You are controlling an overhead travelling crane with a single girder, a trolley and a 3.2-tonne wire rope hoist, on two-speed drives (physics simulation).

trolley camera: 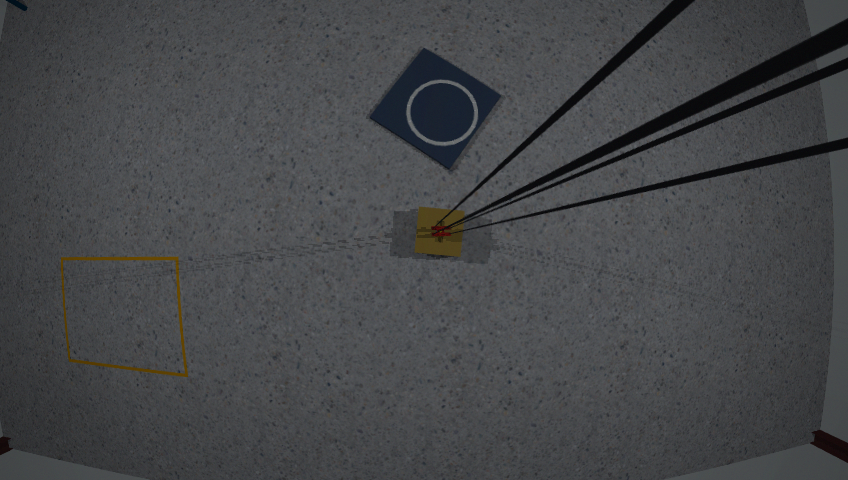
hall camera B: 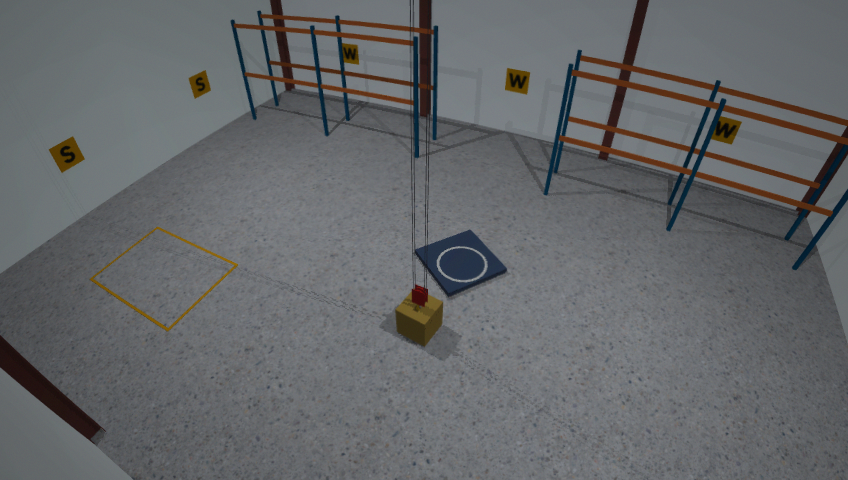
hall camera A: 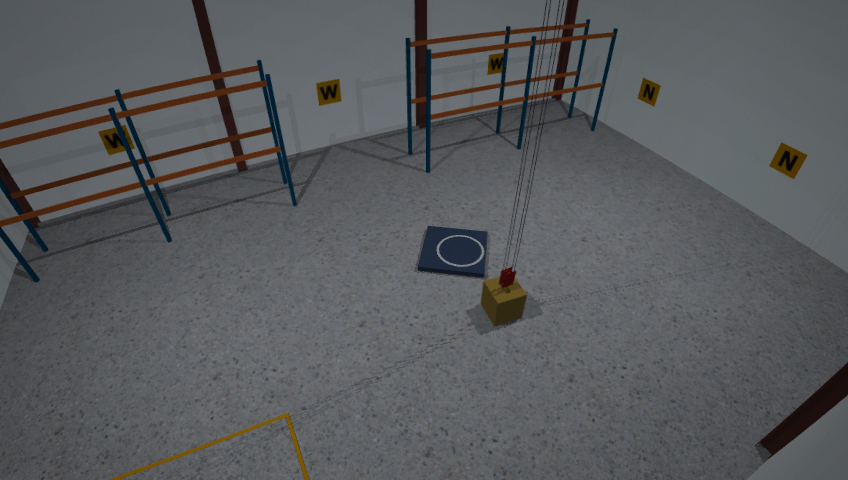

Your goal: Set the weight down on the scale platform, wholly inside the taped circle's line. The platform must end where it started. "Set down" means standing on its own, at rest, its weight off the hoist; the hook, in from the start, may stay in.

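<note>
The weight, a yellow box (hall camera A: pixel 503 307) (hall camera B: pixel 410 325) (trolley camera: pixel 426 245), hangs upright a little above the floor, with its shadows spreading out on two sides. My gripper, the red hook block (hall camera A: pixel 507 277) (hall camera B: pixel 420 295) (trolley camera: pixel 440 230), is at the middle of its top and holds it; the hook itself is too small to see clearly. The dark blue scale platform (hall camera A: pixel 429 240) (hall camera B: pixel 470 237) (trolley camera: pixel 386 113) lies flat on the floor, apart from the weight, beyond it in both hall views and above it in the trolley view. The white taped circle (hall camera A: pixel 460 265) (hall camera B: pixel 462 281) (trolley camera: pixel 442 144) shows whole on its top.
Two blue and orange racks stand along the W wall: one rack (hall camera A: pixel 141 178) (hall camera B: pixel 416 101), the other rack (hall camera A: pixel 427 113) (hall camera B: pixel 695 166). A yellow floor outline (hall camera A: pixel 199 447) (hall camera B: pixel 197 246) (trolley camera: pixel 119 258) lies left of the weight. Ropes cross the trolley view's upper right.
</note>
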